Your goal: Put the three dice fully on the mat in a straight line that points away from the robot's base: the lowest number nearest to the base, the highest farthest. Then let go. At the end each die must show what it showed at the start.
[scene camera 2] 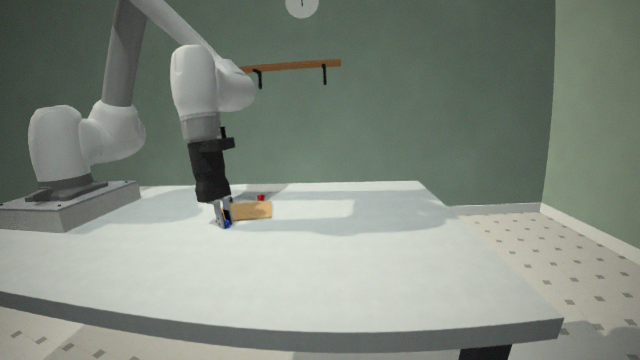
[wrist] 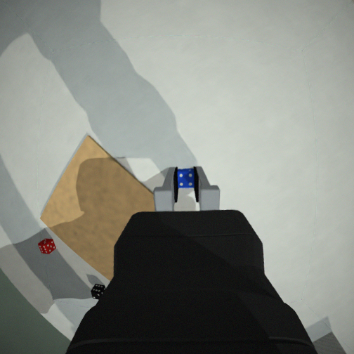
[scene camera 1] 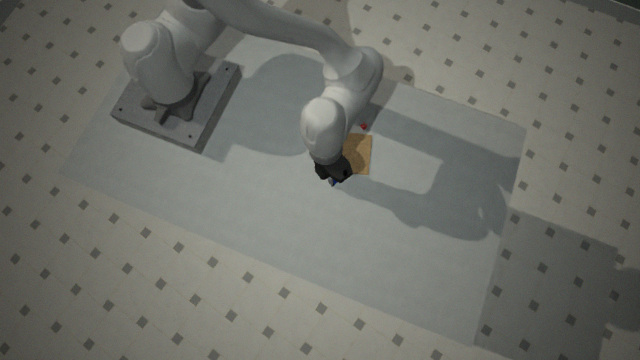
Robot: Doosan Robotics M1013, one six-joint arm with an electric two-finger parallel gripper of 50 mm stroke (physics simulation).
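Pixels of known places: gripper, between the fingertips: (scene camera 2: 226, 225) (scene camera 1: 333, 181); arm's base, origin of its link: (scene camera 2: 69, 193) (scene camera 1: 176, 91).
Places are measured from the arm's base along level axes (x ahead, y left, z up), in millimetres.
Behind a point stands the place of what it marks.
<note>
My gripper (scene camera 1: 332, 181) @(x 582, y -125, z -61 mm) (scene camera 2: 223, 223) @(x 582, y -125, z -61 mm) (wrist: 185, 177) points down and is shut on the blue die (scene camera 1: 335, 182) @(x 587, y -129, z -50 mm) (scene camera 2: 227, 224) @(x 588, y -130, z -56 mm) (wrist: 186, 178), at table height beside the mat. Four white pips show on the blue die's upper face in the wrist view. The tan square mat (scene camera 1: 364, 145) @(x 642, y 24, z -62 mm) (scene camera 2: 257, 210) @(x 635, y -20, z -61 mm) (wrist: 62, 211) lies on the table, partly hidden by the gripper and arm. The red die (scene camera 1: 363, 126) @(x 621, y 83, z -50 mm) (scene camera 2: 261, 197) @(x 626, y 80, z -55 mm) (wrist: 47, 246) lies off the mat, beyond its far edge. The black die (wrist: 98, 291) lies off the mat near the gripper body in the wrist view; its pips are small.
The robot's base plate (scene camera 1: 212, 107) @(x 138, y -20, z 0 mm) (scene camera 2: 100, 202) @(x 147, y -27, z -25 mm) stands on the white table (scene camera 1: 280, 225) @(x 464, y -309, z -65 mm) (scene camera 2: 320, 270) @(x 802, y -321, z -65 mm), left of the mat in both scene views. The arm's shadow crosses the table and part of the mat. A wooden shelf (scene camera 2: 300, 65) is on the back wall.
</note>
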